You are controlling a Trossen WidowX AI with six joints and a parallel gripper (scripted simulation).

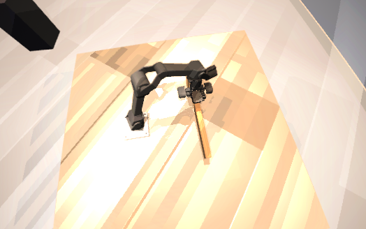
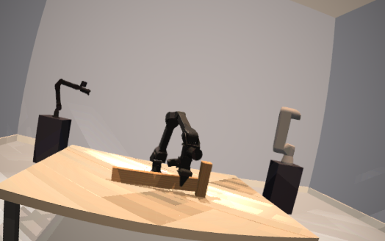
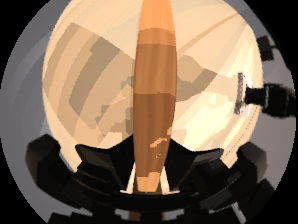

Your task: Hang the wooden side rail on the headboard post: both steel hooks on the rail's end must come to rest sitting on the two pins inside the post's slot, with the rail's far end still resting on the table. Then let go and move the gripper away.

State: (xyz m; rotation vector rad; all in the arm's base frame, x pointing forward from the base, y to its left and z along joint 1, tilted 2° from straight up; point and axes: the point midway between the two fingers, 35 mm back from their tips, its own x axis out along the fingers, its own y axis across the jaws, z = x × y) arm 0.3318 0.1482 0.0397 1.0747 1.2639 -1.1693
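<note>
The headboard post is 1 cm behind my gripper tip, 11 cm to the left of it and 4 cm above it.
</note>
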